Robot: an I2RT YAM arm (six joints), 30 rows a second.
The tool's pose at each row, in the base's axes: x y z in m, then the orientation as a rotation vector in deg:
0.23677, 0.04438, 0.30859, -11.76, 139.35, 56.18
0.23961, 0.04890, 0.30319, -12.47, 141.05, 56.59
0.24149, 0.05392, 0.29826, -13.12, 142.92, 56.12
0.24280, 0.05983, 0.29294, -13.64, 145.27, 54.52
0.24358, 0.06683, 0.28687, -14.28, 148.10, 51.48
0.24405, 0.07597, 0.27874, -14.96, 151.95, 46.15
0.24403, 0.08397, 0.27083, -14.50, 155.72, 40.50
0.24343, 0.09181, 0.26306, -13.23, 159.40, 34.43
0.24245, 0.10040, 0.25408, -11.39, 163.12, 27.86
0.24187, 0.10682, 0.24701, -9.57, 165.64, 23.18
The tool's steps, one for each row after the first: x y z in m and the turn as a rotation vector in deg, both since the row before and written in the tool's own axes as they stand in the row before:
0.00051, -0.00089, 0.00752, -0.06, 1.82, 0.25
0.00089, 0.00005, 0.00723, 0.57, 1.75, 0.10
0.00136, 0.00072, 0.00791, 1.44, 1.90, 0.05
0.00189, 0.00145, 0.00899, 2.45, 2.10, -0.20
0.00262, 0.00245, 0.01170, 4.09, 2.70, -0.36
0.00250, 0.00261, 0.01065, 4.35, 2.45, 0.36
0.00257, 0.00347, 0.01018, 4.61, 2.33, 0.85
0.00288, 0.00454, 0.01125, 4.89, 2.45, 1.21
0.00182, 0.00392, 0.00853, 3.44, 1.71, 1.19

